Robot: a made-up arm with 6 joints.
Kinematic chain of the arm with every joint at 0, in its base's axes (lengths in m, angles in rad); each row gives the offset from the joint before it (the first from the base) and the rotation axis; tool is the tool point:
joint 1: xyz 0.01 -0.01 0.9 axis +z
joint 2: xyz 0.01 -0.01 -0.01 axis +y
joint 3: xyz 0 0.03 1.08 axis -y
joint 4: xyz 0.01 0 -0.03 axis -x
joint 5: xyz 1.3 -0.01 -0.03 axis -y
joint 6: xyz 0 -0.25 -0.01 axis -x
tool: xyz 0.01 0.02 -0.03
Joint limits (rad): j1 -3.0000..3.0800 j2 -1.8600..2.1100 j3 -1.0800..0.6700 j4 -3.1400..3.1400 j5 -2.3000..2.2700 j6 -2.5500..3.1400
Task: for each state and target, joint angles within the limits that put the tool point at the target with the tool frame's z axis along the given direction. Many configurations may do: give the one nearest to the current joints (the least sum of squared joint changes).
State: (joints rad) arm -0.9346 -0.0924 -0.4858 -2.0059 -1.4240 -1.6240
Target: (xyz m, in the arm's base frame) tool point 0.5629 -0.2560 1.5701 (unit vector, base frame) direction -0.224 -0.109 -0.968
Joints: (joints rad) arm -0.4504 -0.7754 -0.6416 -1.3936 -1.6667 -1.8581
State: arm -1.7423 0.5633 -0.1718 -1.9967 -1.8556 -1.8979
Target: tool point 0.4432 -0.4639 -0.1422 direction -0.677 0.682 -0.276
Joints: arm -0.8715 1.3621 -0.3515 -1.4797 -1.5802 -1.1488
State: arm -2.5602 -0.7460 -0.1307 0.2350 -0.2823 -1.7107
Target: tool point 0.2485 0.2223 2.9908 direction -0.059 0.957 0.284
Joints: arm -2.8303 -0.6862 0.4841 0.8339 0.3476 -2.0906
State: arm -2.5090 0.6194 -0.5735 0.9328 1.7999 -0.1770
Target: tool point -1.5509 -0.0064 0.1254 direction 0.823 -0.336 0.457
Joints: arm -3.0000 1.1277 -0.0667 0.3894 2.0125 0.6721
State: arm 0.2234 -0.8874 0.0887 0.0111 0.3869 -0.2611
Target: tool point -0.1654 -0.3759 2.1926 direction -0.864 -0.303 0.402
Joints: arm 0.5269 -1.3954 -0.3590 0.1959 0.1123 -0.0212
